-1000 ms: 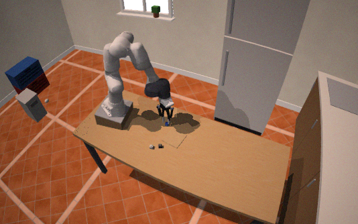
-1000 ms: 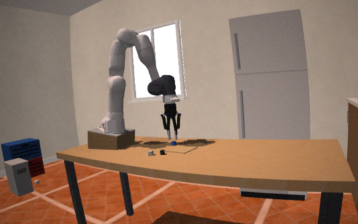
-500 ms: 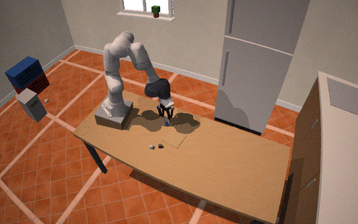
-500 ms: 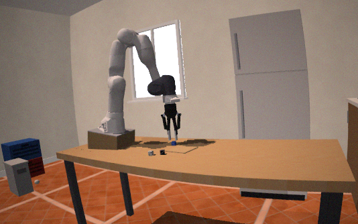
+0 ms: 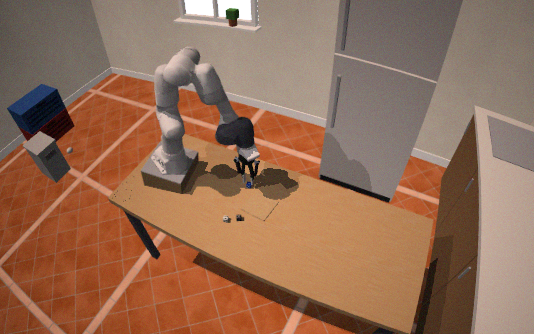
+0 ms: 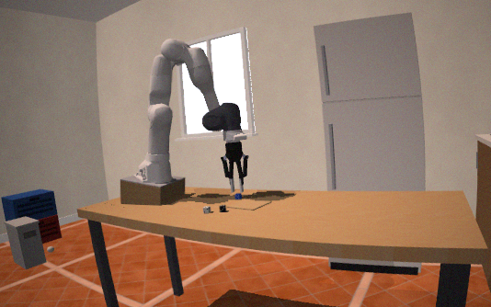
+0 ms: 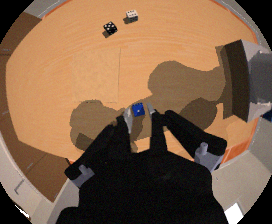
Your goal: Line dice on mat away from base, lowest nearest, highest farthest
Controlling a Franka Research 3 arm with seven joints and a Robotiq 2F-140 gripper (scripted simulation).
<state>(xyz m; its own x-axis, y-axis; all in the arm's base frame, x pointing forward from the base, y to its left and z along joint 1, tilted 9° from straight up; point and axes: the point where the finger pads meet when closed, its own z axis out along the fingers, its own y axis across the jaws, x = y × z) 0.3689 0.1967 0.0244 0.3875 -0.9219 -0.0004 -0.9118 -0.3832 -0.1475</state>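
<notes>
Right now the blue die is 5 cm below my hand. The rest, counted from my hand: wood-coloured mat 13 cm ahead, 7 cm to the right, 6 cm below.
</notes>
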